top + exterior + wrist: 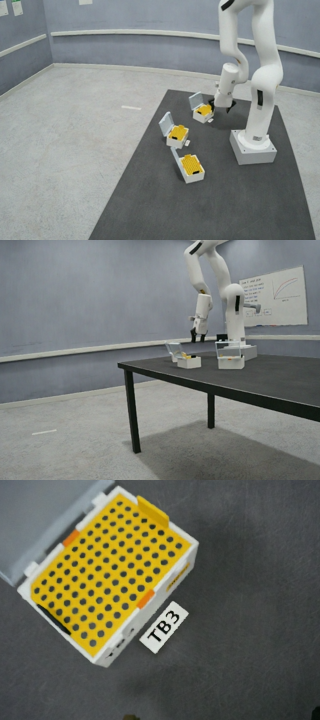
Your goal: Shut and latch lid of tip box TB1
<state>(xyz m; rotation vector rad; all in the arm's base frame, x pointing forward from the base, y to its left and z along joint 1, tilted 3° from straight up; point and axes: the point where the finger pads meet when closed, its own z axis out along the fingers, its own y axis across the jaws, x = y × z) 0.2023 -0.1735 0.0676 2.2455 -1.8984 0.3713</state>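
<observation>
Now: hand 180 mm to the right of the white label, 160 mm short of it and 130 mm above it. Also, from my hand: lid (150 mm ahead, 140 mm to the right, 30 mm below).
</observation>
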